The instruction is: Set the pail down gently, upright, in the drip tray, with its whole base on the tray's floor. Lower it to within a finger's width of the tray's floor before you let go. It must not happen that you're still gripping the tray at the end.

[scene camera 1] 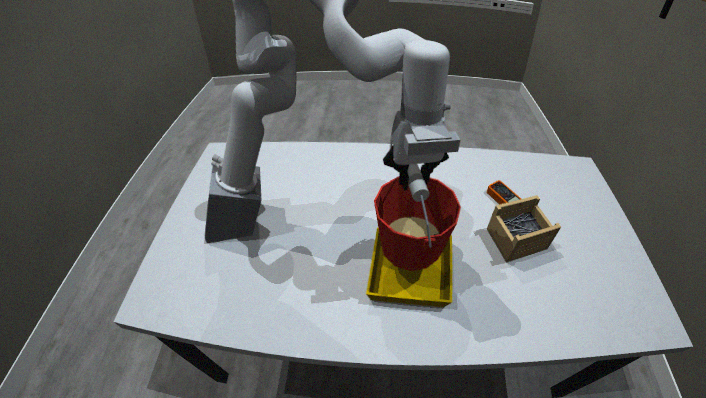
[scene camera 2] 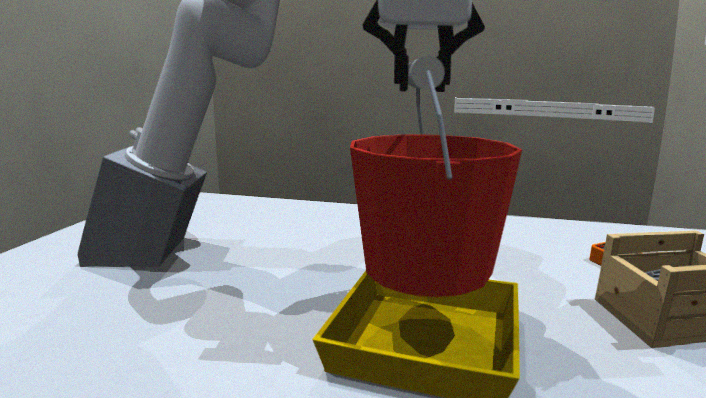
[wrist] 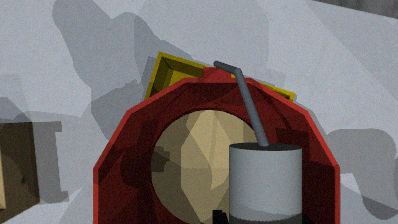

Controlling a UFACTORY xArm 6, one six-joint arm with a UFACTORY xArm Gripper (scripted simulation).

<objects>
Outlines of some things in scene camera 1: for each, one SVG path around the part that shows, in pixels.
My gripper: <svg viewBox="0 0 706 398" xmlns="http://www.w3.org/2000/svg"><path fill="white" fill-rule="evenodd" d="M397 111L392 127L390 150L383 158L383 163L399 172L399 183L405 191L408 190L409 175L407 171L410 164L424 163L420 171L427 185L433 169L440 163L448 160L449 155L447 153L407 156L404 149L405 134L413 134L409 121L402 117L400 111Z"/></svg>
A yellow drip tray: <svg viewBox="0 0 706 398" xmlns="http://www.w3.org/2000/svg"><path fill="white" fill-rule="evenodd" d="M377 228L366 295L370 300L445 307L452 303L452 235L445 245L439 260L426 269L408 271L393 266L385 258L379 228Z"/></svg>
</objects>
